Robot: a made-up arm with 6 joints. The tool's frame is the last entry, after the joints. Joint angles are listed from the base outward. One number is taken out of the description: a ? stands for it. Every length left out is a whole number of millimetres.
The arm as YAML. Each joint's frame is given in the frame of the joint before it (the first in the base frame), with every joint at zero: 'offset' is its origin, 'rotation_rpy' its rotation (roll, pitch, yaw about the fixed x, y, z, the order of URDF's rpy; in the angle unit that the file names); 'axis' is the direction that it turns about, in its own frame. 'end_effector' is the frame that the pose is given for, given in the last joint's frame.
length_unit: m
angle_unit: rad
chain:
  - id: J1
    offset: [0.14, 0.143, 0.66]
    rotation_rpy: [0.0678, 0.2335, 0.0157]
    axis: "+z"
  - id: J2
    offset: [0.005, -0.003, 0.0]
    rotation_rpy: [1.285, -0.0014, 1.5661]
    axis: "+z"
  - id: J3
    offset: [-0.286, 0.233, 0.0]
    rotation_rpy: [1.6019, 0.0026, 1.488]
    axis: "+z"
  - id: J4
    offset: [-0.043, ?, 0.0]
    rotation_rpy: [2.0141, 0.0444, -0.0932]
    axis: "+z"
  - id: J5
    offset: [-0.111, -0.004, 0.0]
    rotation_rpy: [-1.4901, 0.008, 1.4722]
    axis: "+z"
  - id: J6
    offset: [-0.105, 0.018, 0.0]
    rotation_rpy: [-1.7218, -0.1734, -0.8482]
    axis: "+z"
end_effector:
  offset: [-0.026, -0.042, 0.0]
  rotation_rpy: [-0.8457, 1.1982, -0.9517]
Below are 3 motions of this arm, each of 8 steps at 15 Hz.
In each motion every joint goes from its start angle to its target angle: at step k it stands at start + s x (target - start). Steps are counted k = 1, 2, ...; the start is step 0. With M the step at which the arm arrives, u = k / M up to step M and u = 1 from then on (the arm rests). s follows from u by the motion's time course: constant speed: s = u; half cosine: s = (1 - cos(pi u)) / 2; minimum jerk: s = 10 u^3 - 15 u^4 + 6 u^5.
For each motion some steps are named. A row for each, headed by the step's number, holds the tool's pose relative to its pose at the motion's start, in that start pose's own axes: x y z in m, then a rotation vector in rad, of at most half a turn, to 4 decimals.
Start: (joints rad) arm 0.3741 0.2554 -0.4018 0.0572 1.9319 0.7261
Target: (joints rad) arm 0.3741 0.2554 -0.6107 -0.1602 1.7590 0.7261
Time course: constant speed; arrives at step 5
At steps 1, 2, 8:
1: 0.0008 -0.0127 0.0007 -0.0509 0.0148 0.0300
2: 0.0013 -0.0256 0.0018 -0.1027 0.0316 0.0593
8: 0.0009 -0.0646 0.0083 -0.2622 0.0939 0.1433

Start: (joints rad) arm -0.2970 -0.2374 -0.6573 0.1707 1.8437 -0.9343
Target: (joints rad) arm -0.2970 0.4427 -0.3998 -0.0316 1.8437 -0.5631
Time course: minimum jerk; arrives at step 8
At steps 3, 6, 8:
3: 0.0749 0.0042 0.0082 -0.1794 0.0611 0.2353
6: 0.2261 0.0619 0.0197 -0.6017 0.1321 0.7924
8: 0.2474 0.0768 0.0202 -0.6730 0.1356 0.8883

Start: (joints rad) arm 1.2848 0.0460 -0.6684 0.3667 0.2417 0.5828
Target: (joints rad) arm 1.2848 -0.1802 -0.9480 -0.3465 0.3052 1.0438
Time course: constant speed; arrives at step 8
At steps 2, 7, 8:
2: -0.0227 -0.0234 0.0052 -0.2050 0.0004 -0.0436
7: -0.0846 -0.0692 0.0298 -0.7491 0.0688 -0.0747
8: -0.0968 -0.0756 0.0364 -0.8619 0.0913 -0.0650

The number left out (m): -0.171
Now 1 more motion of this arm.
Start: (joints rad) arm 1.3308 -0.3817 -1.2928 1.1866 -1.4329 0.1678
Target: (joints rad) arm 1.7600 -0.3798 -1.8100 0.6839 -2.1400 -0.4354
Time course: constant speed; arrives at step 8
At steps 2, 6, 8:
2: -0.0434 -0.0249 -0.0487 0.2813 0.1149 -0.1143
6: -0.1187 -0.0255 -0.1510 0.8686 0.3827 -0.2369
8: -0.1481 -0.0078 -0.1957 1.1508 0.5416 -0.2376

